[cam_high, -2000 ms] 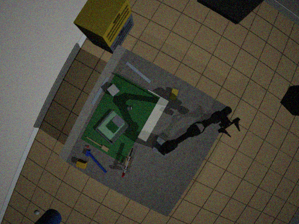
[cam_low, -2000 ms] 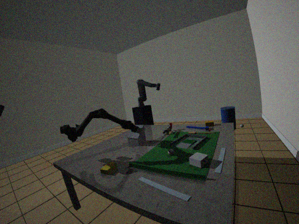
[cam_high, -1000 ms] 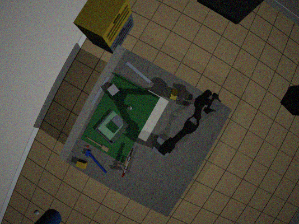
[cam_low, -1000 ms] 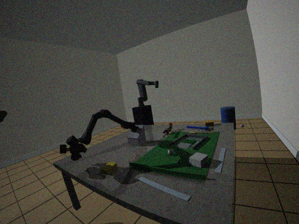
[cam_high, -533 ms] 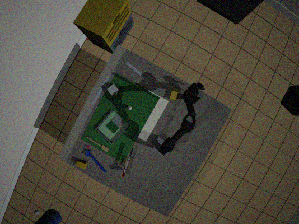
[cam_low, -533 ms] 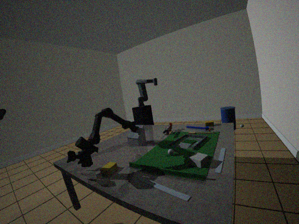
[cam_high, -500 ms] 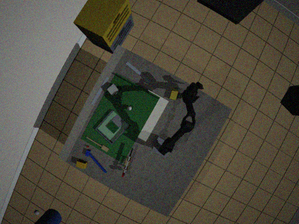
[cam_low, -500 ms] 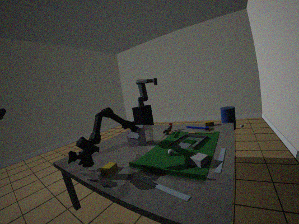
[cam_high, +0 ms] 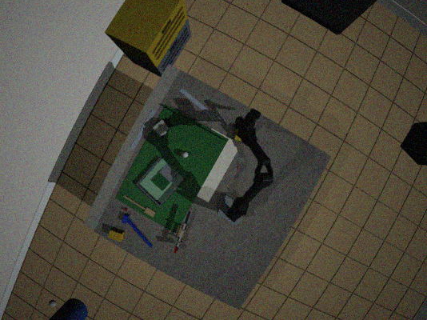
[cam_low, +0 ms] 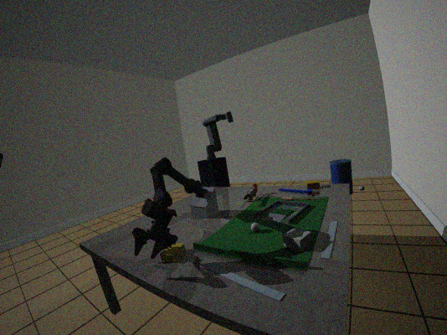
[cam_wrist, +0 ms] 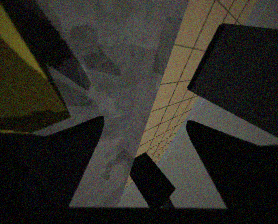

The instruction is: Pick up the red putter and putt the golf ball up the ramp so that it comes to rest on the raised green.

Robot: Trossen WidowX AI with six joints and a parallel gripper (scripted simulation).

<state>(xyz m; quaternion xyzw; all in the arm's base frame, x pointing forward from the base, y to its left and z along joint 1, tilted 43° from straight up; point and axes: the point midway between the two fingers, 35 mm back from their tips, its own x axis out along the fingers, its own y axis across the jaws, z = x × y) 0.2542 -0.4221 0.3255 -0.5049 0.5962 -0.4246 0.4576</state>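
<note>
The white golf ball lies 46 cm to the left of my gripper tip, 21 cm ahead of it and 2 cm below it. The rest, counted from my gripper tip: pale block (44 cm ahead, 42 cm to the left, 2 cm below); red putter (87 cm to the left, 9 cm behind, 1 cm above); green mat (60 cm to the left, 23 cm ahead, 4 cm below).
</note>
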